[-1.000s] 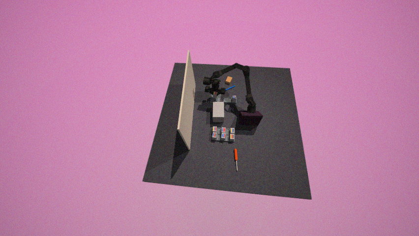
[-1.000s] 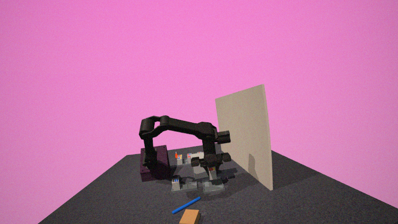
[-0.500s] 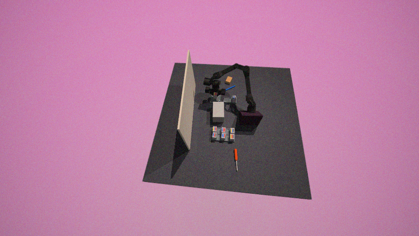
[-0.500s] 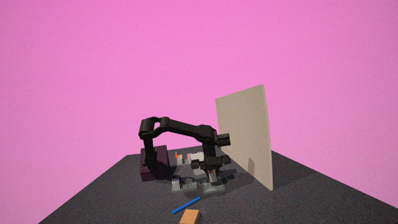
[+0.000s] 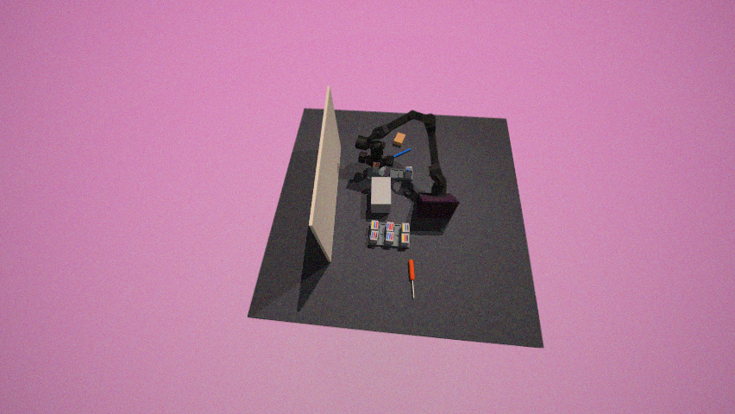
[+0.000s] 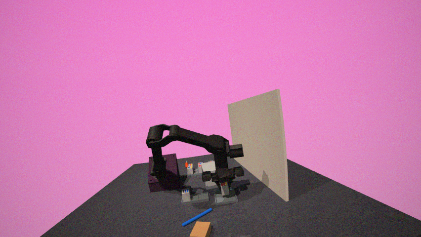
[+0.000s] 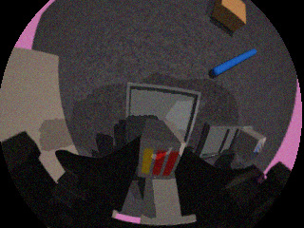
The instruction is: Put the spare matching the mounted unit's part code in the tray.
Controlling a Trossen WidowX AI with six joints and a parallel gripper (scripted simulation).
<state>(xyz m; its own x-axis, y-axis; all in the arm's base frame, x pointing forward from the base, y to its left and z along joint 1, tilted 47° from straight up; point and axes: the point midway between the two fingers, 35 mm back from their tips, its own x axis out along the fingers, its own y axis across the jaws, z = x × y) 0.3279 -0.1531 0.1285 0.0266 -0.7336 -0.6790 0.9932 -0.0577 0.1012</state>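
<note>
Right now my gripper tip is 30 mm above the grey rimmed tray. Also, from my gripper tip: blue pen: 140 mm behind, 130 mm to the right, 20 mm below; grey spare: 20 mm above; white mounted unit: 40 mm behind, 190 mm to the left, 20 mm above.
</note>
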